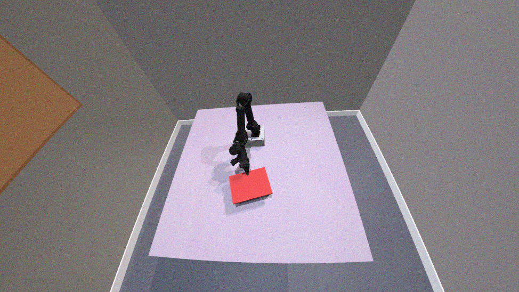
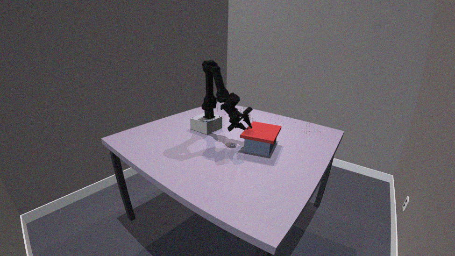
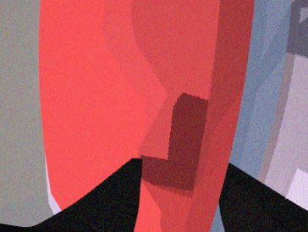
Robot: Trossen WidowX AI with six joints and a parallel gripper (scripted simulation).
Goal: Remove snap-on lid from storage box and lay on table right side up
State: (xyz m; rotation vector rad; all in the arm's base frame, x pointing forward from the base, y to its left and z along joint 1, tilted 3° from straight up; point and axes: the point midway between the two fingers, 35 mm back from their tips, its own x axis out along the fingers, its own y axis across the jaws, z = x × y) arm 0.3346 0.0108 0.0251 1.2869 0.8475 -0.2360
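Now: the red lid 70 mm ahead of my gripper tip, 30 mm to the left of it and 10 mm above it. Also, from my gripper tip: storage box 70 mm ahead, 40 mm below, 30 mm to the left.
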